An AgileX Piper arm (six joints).
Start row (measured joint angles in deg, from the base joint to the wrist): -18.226 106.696 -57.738 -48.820 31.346 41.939
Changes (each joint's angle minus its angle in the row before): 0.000 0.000 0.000 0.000 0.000 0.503; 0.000 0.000 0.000 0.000 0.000 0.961; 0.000 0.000 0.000 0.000 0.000 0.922; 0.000 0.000 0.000 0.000 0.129 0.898; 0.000 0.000 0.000 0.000 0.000 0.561; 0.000 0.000 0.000 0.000 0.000 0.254; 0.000 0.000 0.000 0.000 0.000 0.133; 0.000 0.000 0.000 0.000 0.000 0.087; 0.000 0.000 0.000 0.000 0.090 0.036; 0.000 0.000 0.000 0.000 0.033 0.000; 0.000 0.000 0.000 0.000 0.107 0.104; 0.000 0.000 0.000 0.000 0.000 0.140
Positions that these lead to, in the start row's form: -18.226 106.696 -57.738 -48.820 31.346 42.442; -18.226 106.696 -57.738 -48.820 31.346 43.403; -18.226 106.696 -57.738 -48.820 31.346 44.325; -18.226 106.696 -57.738 -48.820 31.475 45.223; -18.226 106.696 -57.738 -48.820 31.475 45.784; -18.226 106.696 -57.738 -48.820 31.475 46.038; -18.226 106.696 -57.738 -48.820 31.475 46.171; -18.226 106.696 -57.738 -48.820 31.475 46.258; -18.226 106.696 -57.738 -48.820 31.565 46.294; -18.226 106.696 -57.738 -48.820 31.598 46.294; -18.226 106.696 -57.738 -48.820 31.705 46.398; -18.226 106.696 -57.738 -48.820 31.705 46.538
